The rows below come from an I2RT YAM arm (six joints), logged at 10 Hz.
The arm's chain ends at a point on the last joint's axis. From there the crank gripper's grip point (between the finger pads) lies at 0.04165 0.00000 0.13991 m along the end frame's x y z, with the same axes.
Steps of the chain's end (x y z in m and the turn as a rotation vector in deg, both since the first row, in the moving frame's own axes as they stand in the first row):
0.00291 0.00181 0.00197 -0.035 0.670 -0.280
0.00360 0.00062 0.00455 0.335 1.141 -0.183
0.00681 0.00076 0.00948 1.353 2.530 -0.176
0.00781 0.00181 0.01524 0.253 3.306 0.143
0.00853 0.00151 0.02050 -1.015 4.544 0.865
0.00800 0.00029 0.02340 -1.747 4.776 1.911
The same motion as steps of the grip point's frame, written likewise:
0.00454 0.00169 0.00147 -0.035 0.670 -0.280
0.00638 -0.00033 0.00369 0.335 1.141 -0.183
0.01294 -0.00266 0.00746 1.353 2.530 -0.176
0.01581 0.00131 0.01260 0.253 3.306 0.143
0.01946 0.00467 0.01673 -1.015 4.544 0.865
0.01941 0.00608 0.01936 -1.747 4.776 1.911

